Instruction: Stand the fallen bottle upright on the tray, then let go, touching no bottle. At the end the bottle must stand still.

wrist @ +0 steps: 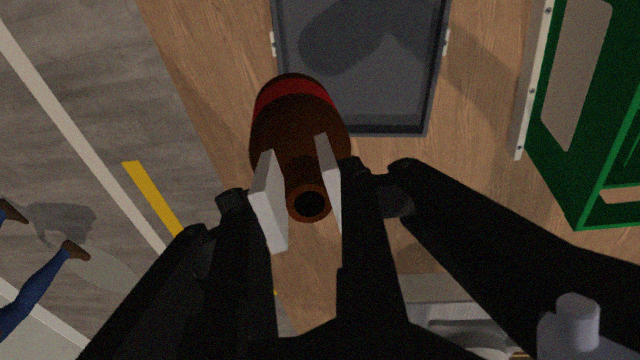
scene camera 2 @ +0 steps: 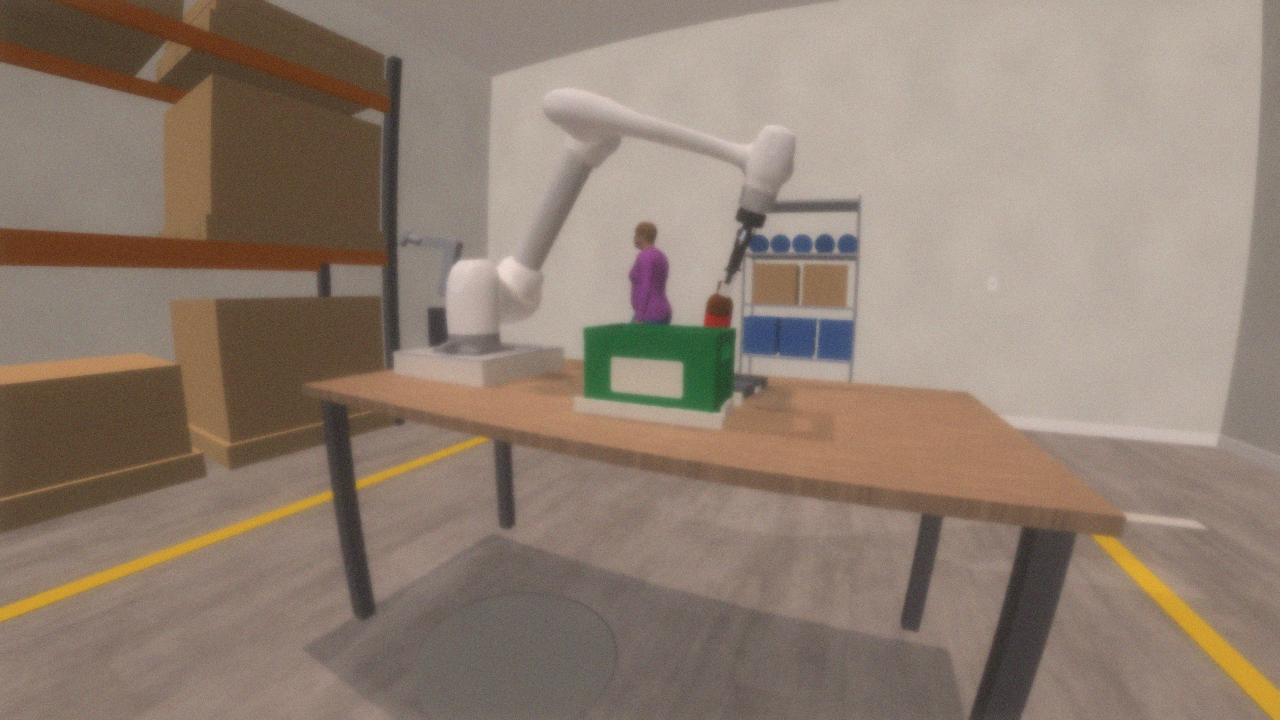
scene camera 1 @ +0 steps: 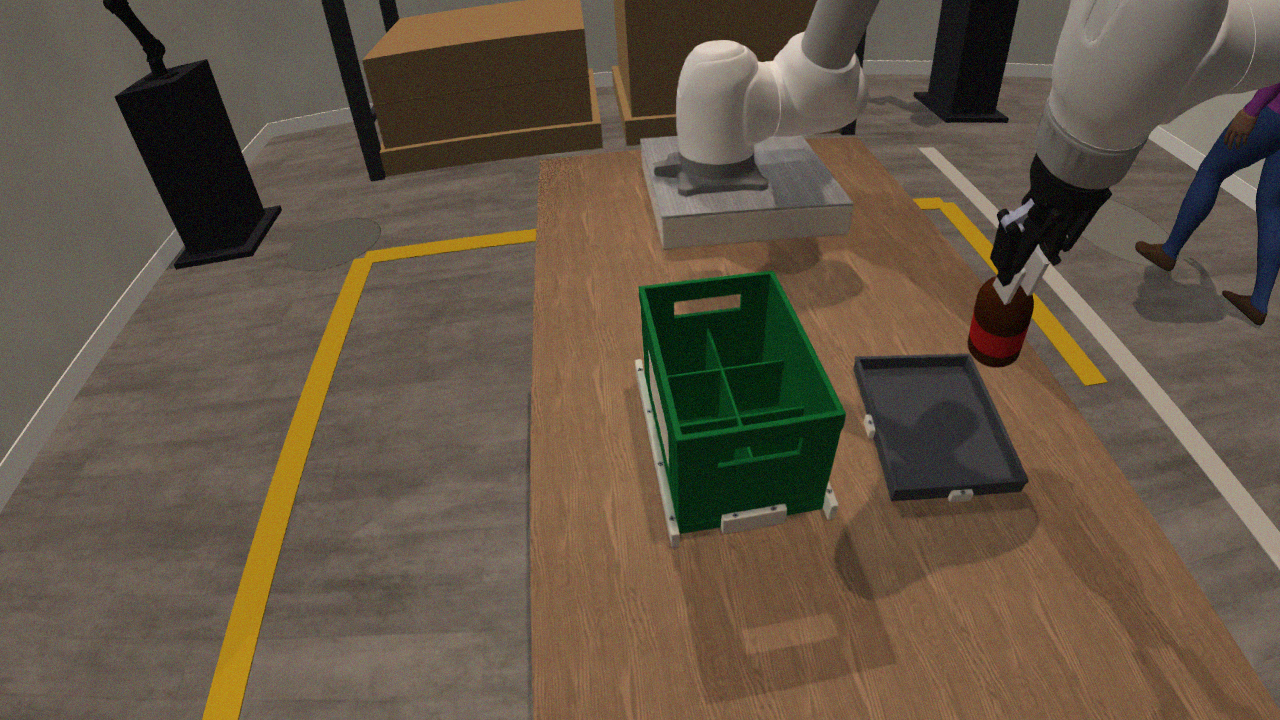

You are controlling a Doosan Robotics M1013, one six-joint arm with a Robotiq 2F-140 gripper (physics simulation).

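Seen in the pictures: gripper, fingertip midpoint: (wrist: 300, 164) (scene camera 2: 724, 294) (scene camera 1: 1012, 289); arm's base at its link origin: (wrist: 465, 335) (scene camera 2: 474, 351) (scene camera 1: 716, 173).
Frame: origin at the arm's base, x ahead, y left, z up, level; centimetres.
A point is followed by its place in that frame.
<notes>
A brown bottle with a red label (scene camera 1: 999, 326) {z 13.4, x 70.7, y 21.5 cm} (scene camera 2: 718, 310) {z 13.4, x 68.5, y 20.1 cm} (wrist: 300, 120) {z 15.9, x 71.2, y 22.7 cm} hangs in the air, close to upright, neck up. My gripper (scene camera 1: 1023, 275) {z 17.8, x 69.2, y 22.8 cm} (scene camera 2: 723, 283) {z 17.8, x 69.2, y 22.8 cm} (wrist: 300, 164) {z 17.8, x 69.2, y 22.8 cm} is shut on its neck, with a pale finger pad on each side. The dark grey tray (scene camera 1: 921, 385) {z -6.7, x 60.0, y 20.4 cm} (scene camera 2: 750, 385) {z -4.7, x 79.6, y 12.4 cm} (wrist: 395, 112) {z -6.7, x 57.4, y 14.9 cm} lies on the table. In scene camera 1 the bottle shows near the tray's back right corner. In the wrist view its body overlaps the tray's near left corner. In scene camera 2 the crate's top edge hides the bottle's lower end.
A green crate with dividers (scene camera 1: 760, 474) {z 2.2, x 78.8, y -10.2 cm} (scene camera 2: 658, 340) {z 8.5, x 68.0, y -20.3 cm} (wrist: 550, 175) {z 3.1, x 52.7, y -2.4 cm} stands beside the tray, held by pale stops. The arm's base block (scene camera 1: 751, 225) {z -3.5, x 16.2, y 3.7 cm} (scene camera 2: 478, 365) {z -1.4, x 15.0, y -13.5 cm} is at the table's back. A person (scene camera 1: 1208, 183) (scene camera 2: 648, 279) stands on the floor beyond the table.
</notes>
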